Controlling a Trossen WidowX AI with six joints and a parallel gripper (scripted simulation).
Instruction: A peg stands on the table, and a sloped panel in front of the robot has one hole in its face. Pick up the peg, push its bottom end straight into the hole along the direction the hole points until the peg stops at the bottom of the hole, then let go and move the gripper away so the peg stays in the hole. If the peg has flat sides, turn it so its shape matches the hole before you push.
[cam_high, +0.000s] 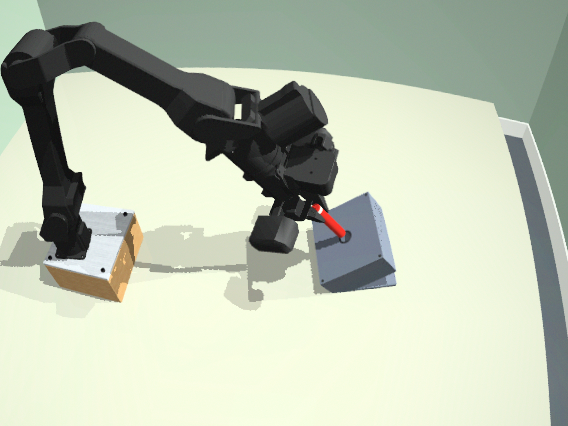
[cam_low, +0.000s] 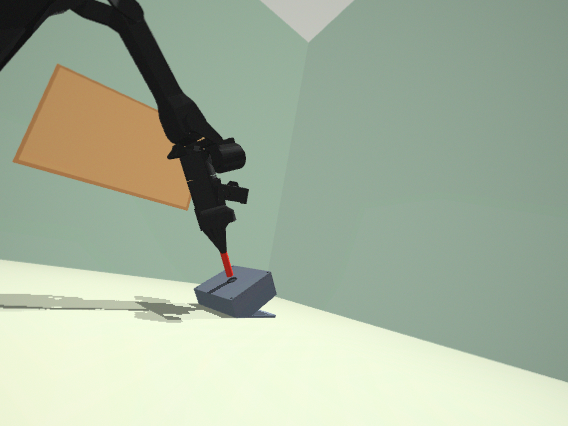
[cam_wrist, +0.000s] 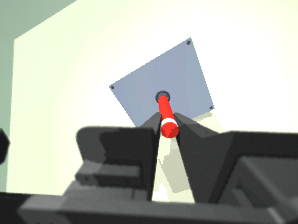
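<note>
My gripper tip is now right at the red round peg. The rest, counted from my gripper tip: sloped panel: 50 mm ahead, 80 mm below.
</note>
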